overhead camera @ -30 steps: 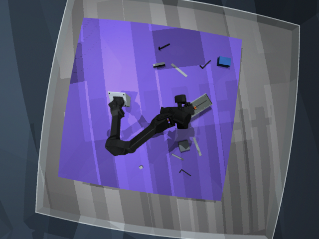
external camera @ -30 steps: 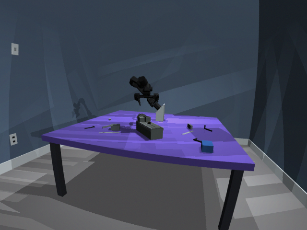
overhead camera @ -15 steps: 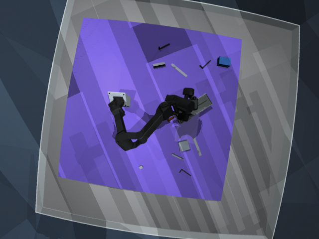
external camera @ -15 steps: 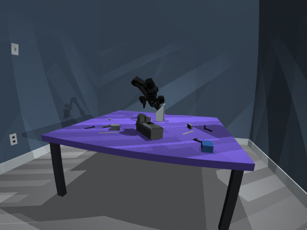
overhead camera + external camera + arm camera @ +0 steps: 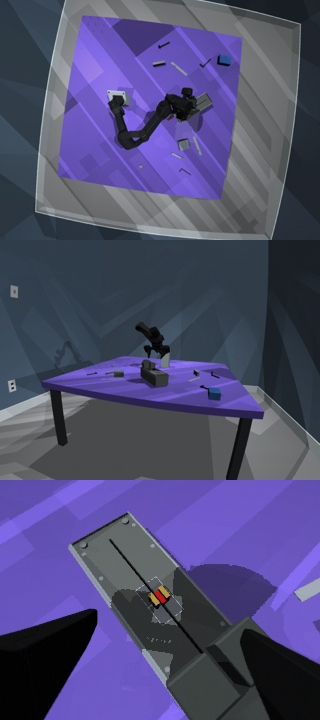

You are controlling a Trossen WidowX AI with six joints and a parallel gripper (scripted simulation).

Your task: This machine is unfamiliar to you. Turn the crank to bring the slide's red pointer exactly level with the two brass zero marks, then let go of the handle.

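My gripper tip is 120 mm past the brown crank handle, 80 mm to the left of it and 80 mm above it. The rest, counted from my gripper tip: dark block (230 mm behind, 310 mm to the left, 130 mm below); red pointer (40 mm ahead, 70 mm below); grey block (270 mm to the right, 130 mm below).
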